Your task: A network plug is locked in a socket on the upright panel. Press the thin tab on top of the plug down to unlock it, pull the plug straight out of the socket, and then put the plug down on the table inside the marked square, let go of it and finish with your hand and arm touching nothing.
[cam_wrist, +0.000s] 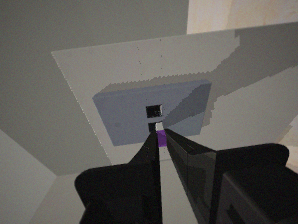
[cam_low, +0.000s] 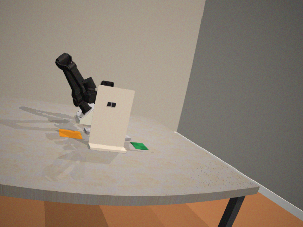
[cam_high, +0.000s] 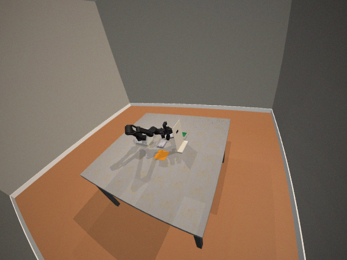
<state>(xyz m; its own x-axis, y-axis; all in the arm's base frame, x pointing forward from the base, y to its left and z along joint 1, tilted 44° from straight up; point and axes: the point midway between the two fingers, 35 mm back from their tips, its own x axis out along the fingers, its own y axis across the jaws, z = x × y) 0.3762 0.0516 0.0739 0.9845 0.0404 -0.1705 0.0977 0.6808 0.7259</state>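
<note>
Right now the orange marked square is 13 cm behind my gripper tip, 15 cm to the right of it and 20 cm below it. The rest, counted from my gripper tip: network plug (right at my gripper tip); then upright cream panel (3 cm ahead, 1 cm to the right, 7 cm below).
</note>
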